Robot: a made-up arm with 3 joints. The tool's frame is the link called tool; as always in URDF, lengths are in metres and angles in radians. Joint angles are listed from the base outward. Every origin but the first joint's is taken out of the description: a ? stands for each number. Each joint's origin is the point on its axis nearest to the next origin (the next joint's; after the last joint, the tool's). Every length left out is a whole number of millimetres.
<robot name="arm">
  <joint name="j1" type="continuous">
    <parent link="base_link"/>
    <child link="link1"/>
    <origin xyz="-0.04 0.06 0.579" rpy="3.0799 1.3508 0"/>
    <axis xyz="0 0 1"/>
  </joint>
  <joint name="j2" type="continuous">
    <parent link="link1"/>
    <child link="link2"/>
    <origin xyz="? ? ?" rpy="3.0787 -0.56 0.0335"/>
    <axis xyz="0 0 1"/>
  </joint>
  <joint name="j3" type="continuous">
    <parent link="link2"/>
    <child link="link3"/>
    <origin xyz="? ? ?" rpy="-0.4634 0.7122 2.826"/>
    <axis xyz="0 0 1"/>
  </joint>
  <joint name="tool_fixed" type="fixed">
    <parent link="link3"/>
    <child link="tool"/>
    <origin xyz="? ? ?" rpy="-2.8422 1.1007 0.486"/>
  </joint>
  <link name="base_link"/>
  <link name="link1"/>
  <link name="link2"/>
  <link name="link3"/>
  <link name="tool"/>
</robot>
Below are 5 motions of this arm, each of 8 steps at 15 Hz.
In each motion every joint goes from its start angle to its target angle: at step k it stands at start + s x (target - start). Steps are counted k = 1, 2, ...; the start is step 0. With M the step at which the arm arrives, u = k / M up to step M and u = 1 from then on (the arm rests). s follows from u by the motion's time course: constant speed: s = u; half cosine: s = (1 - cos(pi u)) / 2; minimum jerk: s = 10 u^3 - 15 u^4 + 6 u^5.
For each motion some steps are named. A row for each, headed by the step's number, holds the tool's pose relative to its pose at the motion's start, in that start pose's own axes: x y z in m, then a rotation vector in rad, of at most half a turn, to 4 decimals.
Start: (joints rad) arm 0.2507 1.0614 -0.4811
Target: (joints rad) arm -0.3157 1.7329 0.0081
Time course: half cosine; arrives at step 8
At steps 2, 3, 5, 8:
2: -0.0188 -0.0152 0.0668 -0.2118 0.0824 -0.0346
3: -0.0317 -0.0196 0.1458 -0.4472 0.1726 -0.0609
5: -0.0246 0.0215 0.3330 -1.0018 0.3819 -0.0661
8: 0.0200 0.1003 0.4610 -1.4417 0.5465 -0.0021

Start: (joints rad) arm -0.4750 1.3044 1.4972
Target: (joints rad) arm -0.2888 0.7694 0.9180
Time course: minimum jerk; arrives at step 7
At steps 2, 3, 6, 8:
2: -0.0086 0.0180 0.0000 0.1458 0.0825 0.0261
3: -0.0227 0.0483 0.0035 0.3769 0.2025 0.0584
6: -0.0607 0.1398 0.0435 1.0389 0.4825 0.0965
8: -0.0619 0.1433 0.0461 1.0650 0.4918 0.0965

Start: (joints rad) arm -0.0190 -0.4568 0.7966
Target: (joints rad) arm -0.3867 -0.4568 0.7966
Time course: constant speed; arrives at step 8
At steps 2, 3, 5, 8:
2: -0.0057 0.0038 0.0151 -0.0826 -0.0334 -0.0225
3: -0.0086 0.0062 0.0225 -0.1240 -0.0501 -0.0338
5: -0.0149 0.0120 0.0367 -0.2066 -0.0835 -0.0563
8: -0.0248 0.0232 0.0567 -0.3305 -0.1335 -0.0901

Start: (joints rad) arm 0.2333 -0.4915 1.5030
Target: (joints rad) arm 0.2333 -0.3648 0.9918
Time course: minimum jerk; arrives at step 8
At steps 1, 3, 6, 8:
1: 0.0006 0.0001 -0.0011 0.0060 -0.0005 0.0035
3: 0.0103 0.0028 -0.0193 0.1029 -0.0078 0.0610
6: 0.0340 0.0148 -0.0595 0.3289 -0.0198 0.2091
8: 0.0379 0.0175 -0.0656 0.3657 -0.0209 0.2351

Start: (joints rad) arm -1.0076 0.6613 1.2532
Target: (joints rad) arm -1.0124 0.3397 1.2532
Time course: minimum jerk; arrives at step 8
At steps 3, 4, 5, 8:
3: -0.0085 0.0095 0.0083 0.0611 0.0618 -0.0091
4: -0.0150 0.0170 0.0158 0.1111 0.1123 -0.0165
5: -0.0211 0.0241 0.0241 0.1610 0.1627 -0.0240
8: -0.0278 0.0323 0.0350 0.2221 0.2245 -0.0332

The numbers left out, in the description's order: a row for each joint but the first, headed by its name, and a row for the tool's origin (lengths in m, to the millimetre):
j2: 0.264 0.099 0
j3: -0.225 -0.036 0
tool: 0.003 0.127 0

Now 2 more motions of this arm.
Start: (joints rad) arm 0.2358 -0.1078 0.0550
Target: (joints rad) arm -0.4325 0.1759 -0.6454
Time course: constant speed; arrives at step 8
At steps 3, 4, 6, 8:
3: 0.0036 0.0007 0.0423 -0.1093 0.0632 0.0894
4: 0.0040 0.0036 0.0573 -0.1445 0.0942 0.1132
6: 0.0035 0.0140 0.0880 -0.2119 0.1688 0.1488
8: 0.0014 0.0309 0.1181 -0.2742 0.2570 0.1655

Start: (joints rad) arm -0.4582 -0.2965 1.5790
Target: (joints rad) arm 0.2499 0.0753 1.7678
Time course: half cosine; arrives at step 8
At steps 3, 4, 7, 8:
3: 0.0158 0.0140 -0.0502 0.0673 -0.0163 0.0396
4: 0.0226 0.0289 -0.0806 0.1123 -0.0273 0.0575
7: 0.0278 0.0826 -0.1461 0.2294 -0.0518 0.0784
8: 0.0275 0.0880 -0.1509 0.2394 -0.0535 0.0787

